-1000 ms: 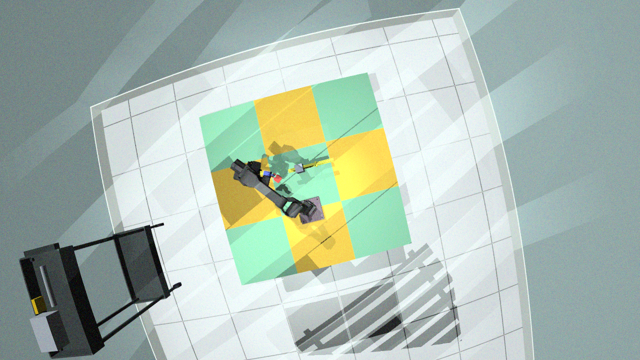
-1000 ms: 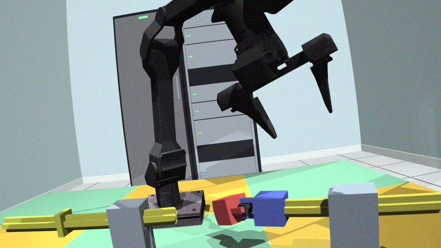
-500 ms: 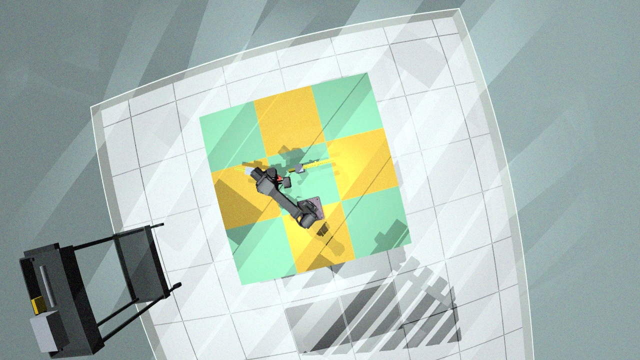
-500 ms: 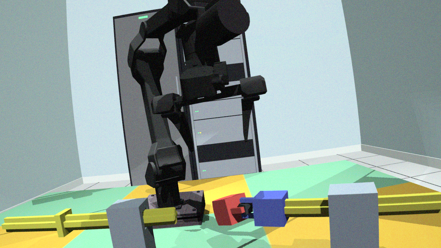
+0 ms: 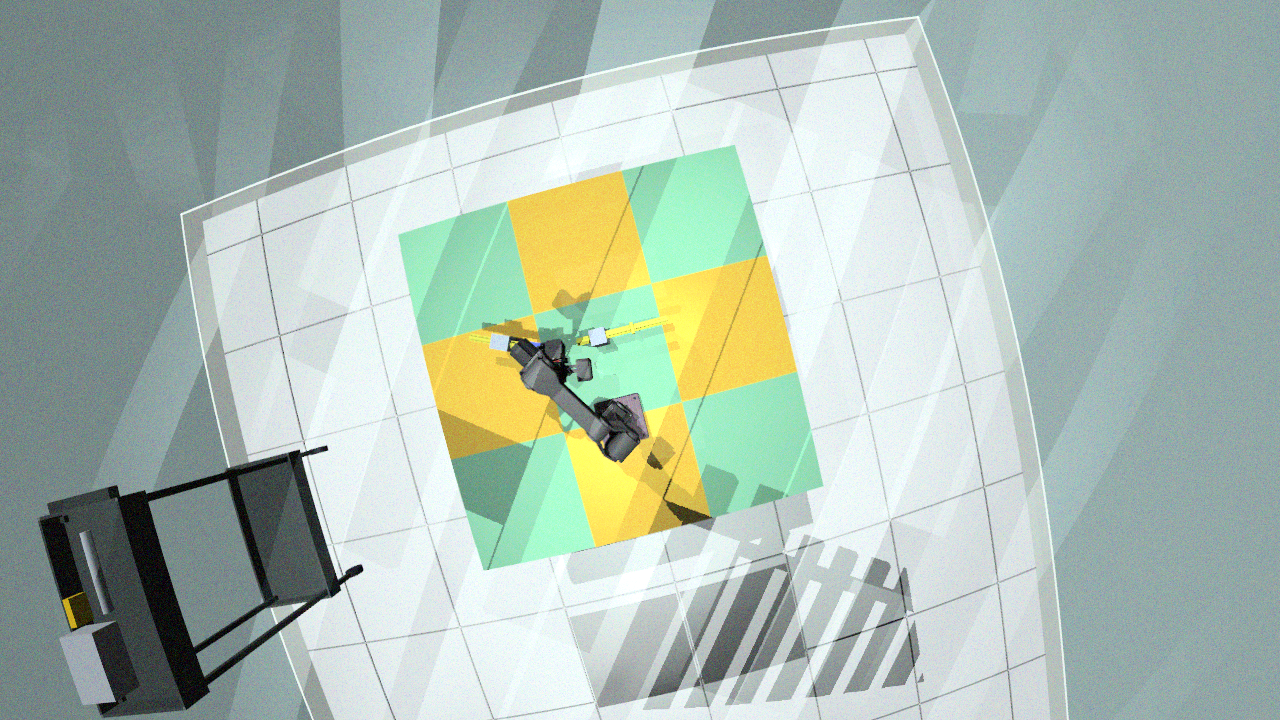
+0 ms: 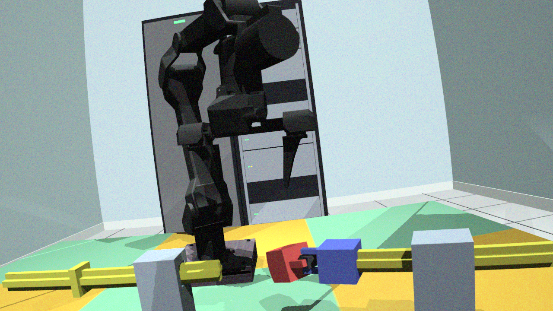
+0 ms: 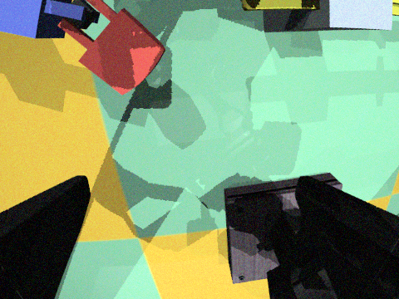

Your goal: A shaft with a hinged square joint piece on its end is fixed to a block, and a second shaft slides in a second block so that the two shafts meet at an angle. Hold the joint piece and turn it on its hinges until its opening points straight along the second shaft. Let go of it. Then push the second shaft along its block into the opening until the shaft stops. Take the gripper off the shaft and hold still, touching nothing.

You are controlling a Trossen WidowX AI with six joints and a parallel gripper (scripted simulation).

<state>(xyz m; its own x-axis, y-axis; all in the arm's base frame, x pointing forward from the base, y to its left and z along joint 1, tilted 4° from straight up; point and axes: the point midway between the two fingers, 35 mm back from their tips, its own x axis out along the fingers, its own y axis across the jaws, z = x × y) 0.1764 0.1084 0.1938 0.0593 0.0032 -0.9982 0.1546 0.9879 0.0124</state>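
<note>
Right now the red square joint piece is 6 cm ahead of my gripper tip, 4 cm to the left of it and 9 cm below it.
</note>
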